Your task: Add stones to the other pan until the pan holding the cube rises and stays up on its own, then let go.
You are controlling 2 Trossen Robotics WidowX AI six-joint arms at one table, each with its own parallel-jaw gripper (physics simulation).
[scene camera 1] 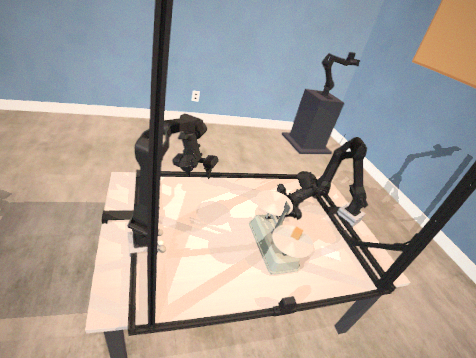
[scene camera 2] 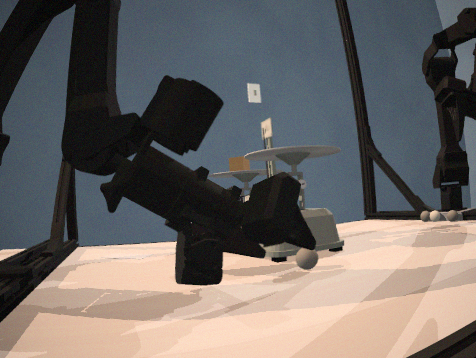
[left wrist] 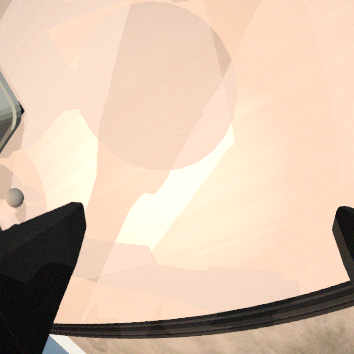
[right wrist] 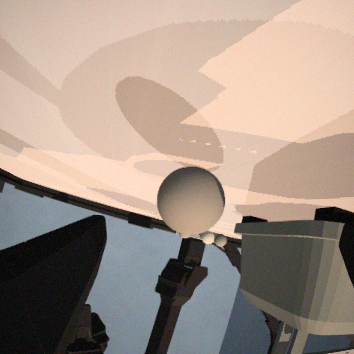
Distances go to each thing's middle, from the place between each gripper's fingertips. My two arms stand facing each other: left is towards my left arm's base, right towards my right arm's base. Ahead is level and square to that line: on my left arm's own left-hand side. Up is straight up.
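Balance scale (right wrist: 290,269): 30 mm below my left hand, 290 mm behind it, 260 mm to the right of it. My right gripper: 9 cm below the balance scale, 18 cm past it, 8 cm to the right of it.
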